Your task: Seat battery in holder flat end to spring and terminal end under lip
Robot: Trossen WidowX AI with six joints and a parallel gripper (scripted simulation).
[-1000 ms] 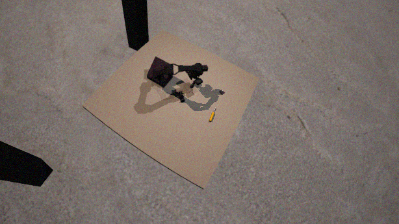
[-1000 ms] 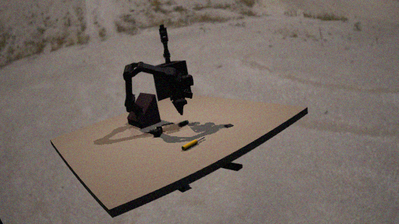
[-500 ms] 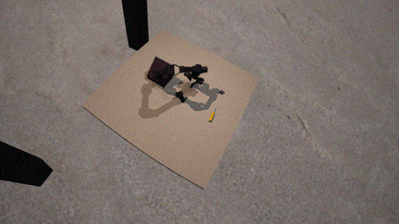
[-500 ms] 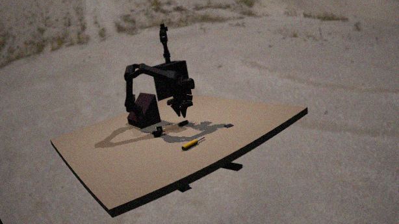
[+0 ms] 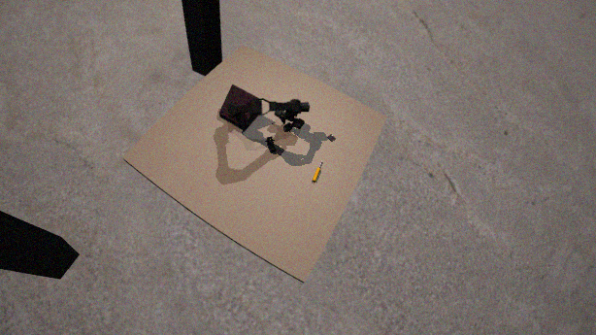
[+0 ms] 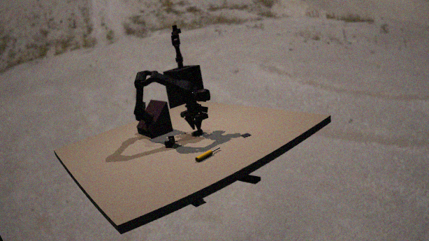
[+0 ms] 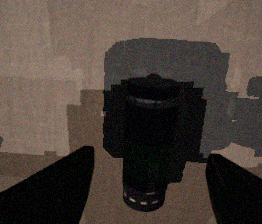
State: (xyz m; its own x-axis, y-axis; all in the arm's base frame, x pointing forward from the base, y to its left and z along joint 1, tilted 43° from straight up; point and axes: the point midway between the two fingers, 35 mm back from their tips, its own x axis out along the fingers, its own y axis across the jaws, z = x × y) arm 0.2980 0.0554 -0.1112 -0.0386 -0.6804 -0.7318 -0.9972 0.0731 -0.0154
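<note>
Now: the battery 10 mm below my gripper tip. Round my gripper tip: screwdriver 300 mm ahead, 170 mm to the right, 10 mm below.
</note>
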